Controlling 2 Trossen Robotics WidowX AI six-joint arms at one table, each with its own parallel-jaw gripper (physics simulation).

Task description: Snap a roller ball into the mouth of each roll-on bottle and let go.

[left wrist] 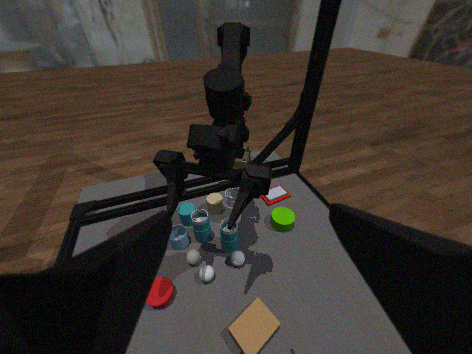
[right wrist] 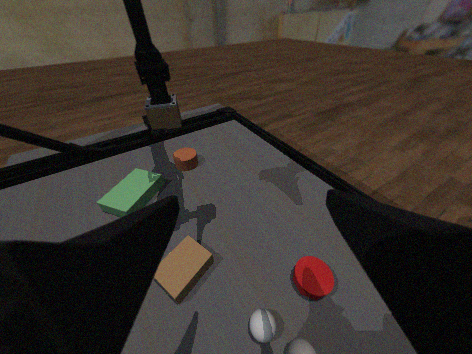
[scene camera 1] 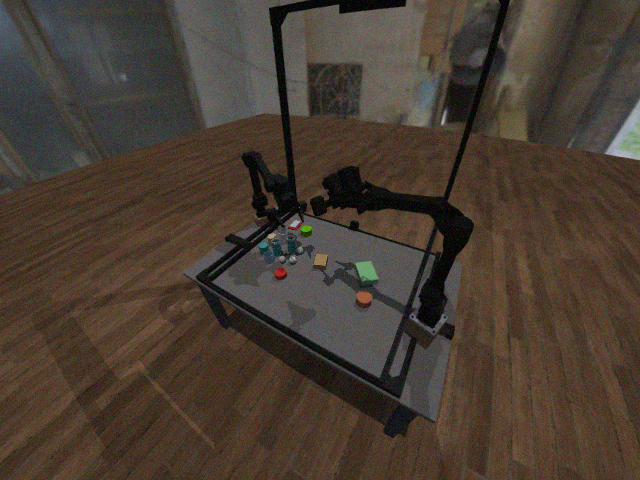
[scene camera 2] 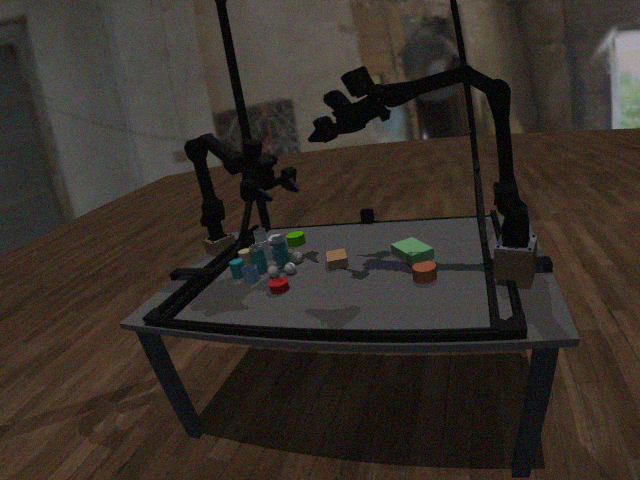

Labels:
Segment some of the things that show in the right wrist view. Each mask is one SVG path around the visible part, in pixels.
My right gripper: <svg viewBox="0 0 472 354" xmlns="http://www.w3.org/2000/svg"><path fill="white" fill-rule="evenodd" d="M177 196L168 196L120 219L60 243L24 240L0 241L0 354L121 354L173 234L179 214ZM329 189L327 191L326 206L336 227L388 309L392 312L393 317L416 353L472 354L472 228L399 209L337 189Z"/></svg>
A red disc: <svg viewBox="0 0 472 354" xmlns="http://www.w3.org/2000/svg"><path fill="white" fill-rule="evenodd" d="M305 256L297 261L292 280L300 294L316 301L332 291L334 277L325 262L313 256Z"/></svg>

